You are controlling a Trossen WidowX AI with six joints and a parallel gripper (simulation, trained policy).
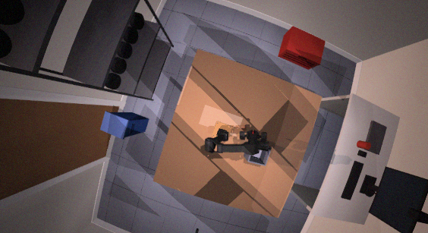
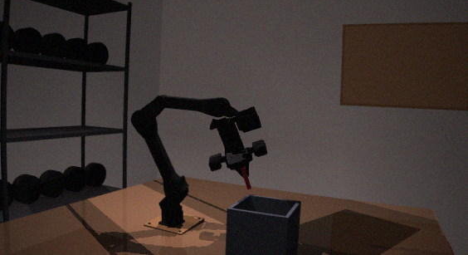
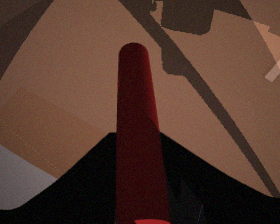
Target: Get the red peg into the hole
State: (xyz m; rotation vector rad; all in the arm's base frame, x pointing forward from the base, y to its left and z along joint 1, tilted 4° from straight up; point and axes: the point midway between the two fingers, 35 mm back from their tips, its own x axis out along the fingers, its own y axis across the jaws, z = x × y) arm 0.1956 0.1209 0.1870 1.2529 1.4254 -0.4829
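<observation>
My gripper tip is 17 cm to the left of the grey plate, 14 cm short of it and 12 cm above it. Also, from my gripper tip: red peg: 2 cm to the right, 1 cm ahead.
</observation>
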